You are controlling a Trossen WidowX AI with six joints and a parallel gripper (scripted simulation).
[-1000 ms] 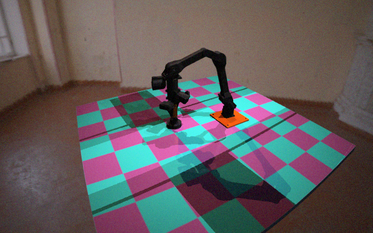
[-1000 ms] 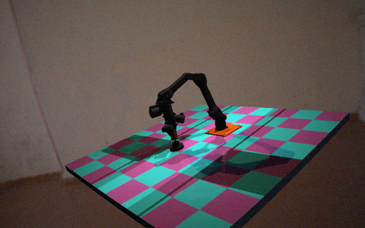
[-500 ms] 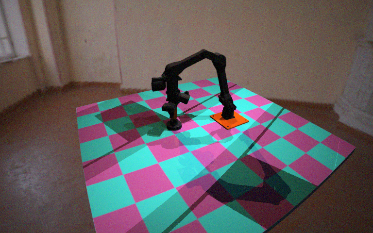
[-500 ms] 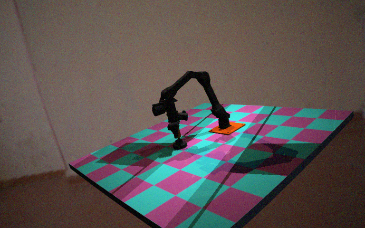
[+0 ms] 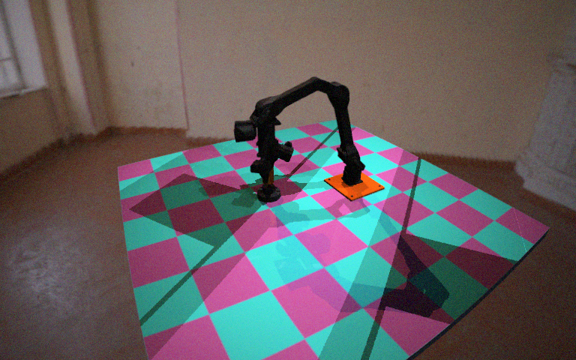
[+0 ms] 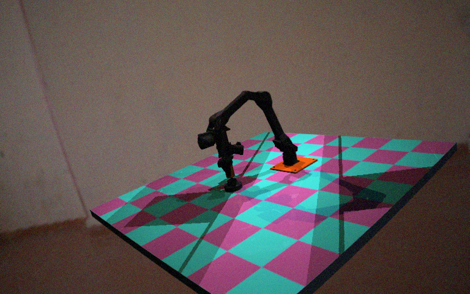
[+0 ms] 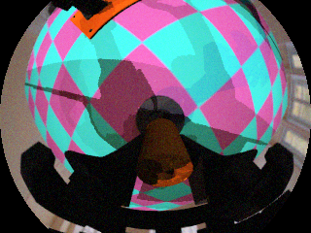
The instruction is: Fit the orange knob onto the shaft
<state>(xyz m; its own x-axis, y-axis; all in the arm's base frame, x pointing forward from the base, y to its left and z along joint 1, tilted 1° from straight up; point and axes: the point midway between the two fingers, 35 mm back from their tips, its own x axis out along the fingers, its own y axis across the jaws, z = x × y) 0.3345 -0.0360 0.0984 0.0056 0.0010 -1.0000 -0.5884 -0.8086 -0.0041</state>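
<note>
My gripper tip is now 20 mm below the orange knob. The rest, counted from my gripper tip: round pedestal: 40 mm below.
</note>
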